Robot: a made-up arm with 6 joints. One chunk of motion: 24 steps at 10 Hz.
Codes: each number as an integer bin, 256 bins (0 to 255) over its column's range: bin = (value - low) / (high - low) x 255, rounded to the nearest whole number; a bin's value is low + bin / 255 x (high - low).
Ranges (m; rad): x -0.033..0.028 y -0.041..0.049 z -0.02..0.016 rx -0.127..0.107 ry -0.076..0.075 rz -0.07..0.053
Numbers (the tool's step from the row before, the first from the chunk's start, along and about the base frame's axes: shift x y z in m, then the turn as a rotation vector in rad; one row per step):
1: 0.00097 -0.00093 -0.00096 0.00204 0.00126 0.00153
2: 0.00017 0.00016 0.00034 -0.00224 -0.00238 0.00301
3: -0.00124 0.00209 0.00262 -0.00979 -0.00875 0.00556
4: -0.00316 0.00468 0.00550 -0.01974 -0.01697 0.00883
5: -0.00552 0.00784 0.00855 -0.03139 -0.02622 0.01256
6: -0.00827 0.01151 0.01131 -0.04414 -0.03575 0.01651
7: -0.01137 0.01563 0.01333 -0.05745 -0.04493 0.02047
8: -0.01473 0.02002 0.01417 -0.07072 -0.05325 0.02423
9: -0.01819 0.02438 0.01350 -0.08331 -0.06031 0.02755
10: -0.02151 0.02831 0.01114 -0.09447 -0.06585 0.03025
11: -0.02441 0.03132 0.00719 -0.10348 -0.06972 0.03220
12: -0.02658 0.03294 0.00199 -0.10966 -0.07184 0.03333
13: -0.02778 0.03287 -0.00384 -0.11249 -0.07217 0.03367
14: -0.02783 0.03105 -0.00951 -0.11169 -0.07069 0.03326
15: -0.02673 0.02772 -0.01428 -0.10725 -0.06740 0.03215
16: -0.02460 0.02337 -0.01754 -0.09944 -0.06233 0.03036
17: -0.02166 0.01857 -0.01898 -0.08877 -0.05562 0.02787
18: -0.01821 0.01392 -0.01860 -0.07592 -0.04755 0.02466
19: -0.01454 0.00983 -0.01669 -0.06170 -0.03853 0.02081
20: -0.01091 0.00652 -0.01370 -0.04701 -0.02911 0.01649
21: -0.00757 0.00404 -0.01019 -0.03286 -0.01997 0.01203
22: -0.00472 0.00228 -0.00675 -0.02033 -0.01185 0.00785
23: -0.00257 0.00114 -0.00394 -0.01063 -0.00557 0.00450
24: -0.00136 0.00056 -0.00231 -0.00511 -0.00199 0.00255
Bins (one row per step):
1: 142 114 135 141 130 148
2: 139 117 144 136 124 151
3: 133 122 160 128 114 157
4: 125 129 181 117 100 163
5: 115 138 202 104 84 171
6: 103 149 222 90 68 179
7: 90 160 236 76 52 188
8: 76 173 242 61 38 195
9: 62 185 237 48 26 202
10: 48 196 221 35 17 208
11: 36 205 193 26 11 212
12: 27 209 156 19 7 214
13: 22 209 114 16 6 215
14: 22 204 74 17 9 214
15: 26 195 41 22 15 212
16: 35 182 17 30 23 208
17: 47 169 7 42 34 203
18: 62 156 10 56 48 196
19: 77 144 23 71 63 188
20: 92 135 45 87 79 179
21: 106 128 69 103 95 170
22: 118 123 94 116 108 161
23: 127 119 114 127 119 154
24: 132 118 125 133 125 150

